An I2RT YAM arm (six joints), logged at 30 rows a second.
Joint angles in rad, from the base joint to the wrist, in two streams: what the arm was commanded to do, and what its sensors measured. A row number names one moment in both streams.
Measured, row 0:
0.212 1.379 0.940 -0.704 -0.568 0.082
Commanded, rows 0 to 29:
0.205 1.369 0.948 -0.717 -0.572 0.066
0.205 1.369 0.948 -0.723 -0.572 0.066
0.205 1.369 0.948 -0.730 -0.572 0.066
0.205 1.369 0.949 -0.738 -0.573 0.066
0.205 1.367 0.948 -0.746 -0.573 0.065
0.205 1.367 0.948 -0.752 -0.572 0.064
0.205 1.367 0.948 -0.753 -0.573 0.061
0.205 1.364 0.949 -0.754 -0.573 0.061
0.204 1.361 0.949 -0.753 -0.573 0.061
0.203 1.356 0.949 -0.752 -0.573 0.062
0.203 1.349 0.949 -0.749 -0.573 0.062
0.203 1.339 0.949 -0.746 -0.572 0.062
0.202 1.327 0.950 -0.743 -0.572 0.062
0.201 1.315 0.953 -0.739 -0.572 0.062
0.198 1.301 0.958 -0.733 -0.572 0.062
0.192 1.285 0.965 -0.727 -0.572 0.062
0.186 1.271 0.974 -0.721 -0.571 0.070
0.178 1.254 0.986 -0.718 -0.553 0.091
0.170 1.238 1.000 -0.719 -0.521 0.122
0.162 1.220 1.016 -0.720 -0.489 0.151
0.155 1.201 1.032 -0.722 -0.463 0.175
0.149 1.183 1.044 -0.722 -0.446 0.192
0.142 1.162 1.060 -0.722 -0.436 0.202
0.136 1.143 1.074 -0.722 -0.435 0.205
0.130 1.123 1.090 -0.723 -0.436 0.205
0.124 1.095 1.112 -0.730 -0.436 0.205
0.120 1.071 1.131 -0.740 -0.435 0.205
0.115 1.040 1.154 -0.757 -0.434 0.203
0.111 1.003 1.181 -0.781 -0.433 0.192
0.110 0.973 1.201 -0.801 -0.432 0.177
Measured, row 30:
0.122 1.057 1.134 -0.773 -0.448 0.179
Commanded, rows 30 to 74:
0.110 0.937 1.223 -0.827 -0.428 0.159
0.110 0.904 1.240 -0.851 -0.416 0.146
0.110 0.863 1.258 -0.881 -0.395 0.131
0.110 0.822 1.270 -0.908 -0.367 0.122
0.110 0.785 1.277 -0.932 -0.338 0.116
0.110 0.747 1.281 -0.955 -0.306 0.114
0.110 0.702 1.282 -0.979 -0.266 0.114
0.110 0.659 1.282 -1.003 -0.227 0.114
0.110 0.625 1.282 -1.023 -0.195 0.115
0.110 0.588 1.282 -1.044 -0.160 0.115
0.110 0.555 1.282 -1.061 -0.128 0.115
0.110 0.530 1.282 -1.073 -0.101 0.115
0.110 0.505 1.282 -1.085 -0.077 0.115
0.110 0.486 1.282 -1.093 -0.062 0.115
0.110 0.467 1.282 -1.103 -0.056 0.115
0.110 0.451 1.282 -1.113 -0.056 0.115
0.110 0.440 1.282 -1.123 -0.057 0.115
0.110 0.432 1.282 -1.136 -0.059 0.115
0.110 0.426 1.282 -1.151 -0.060 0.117
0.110 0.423 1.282 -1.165 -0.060 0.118
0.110 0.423 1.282 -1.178 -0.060 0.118
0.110 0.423 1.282 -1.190 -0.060 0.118
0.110 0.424 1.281 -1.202 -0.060 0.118
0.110 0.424 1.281 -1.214 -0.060 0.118
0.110 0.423 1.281 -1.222 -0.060 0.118
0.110 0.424 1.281 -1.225 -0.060 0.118
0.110 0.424 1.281 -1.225 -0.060 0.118
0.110 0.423 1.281 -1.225 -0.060 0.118
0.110 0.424 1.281 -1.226 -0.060 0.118
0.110 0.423 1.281 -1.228 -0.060 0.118
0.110 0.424 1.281 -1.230 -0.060 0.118
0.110 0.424 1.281 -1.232 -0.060 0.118
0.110 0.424 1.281 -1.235 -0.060 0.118
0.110 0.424 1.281 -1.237 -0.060 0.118
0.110 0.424 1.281 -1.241 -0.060 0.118
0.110 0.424 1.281 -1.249 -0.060 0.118
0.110 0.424 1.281 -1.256 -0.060 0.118
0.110 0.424 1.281 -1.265 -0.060 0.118
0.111 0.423 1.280 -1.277 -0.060 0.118
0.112 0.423 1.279 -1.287 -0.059 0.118
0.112 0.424 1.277 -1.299 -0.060 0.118
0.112 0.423 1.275 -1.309 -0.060 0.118
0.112 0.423 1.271 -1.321 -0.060 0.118
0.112 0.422 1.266 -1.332 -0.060 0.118
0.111 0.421 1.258 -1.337 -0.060 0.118
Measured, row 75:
0.119 0.426 1.277 -1.325 -0.070 0.125
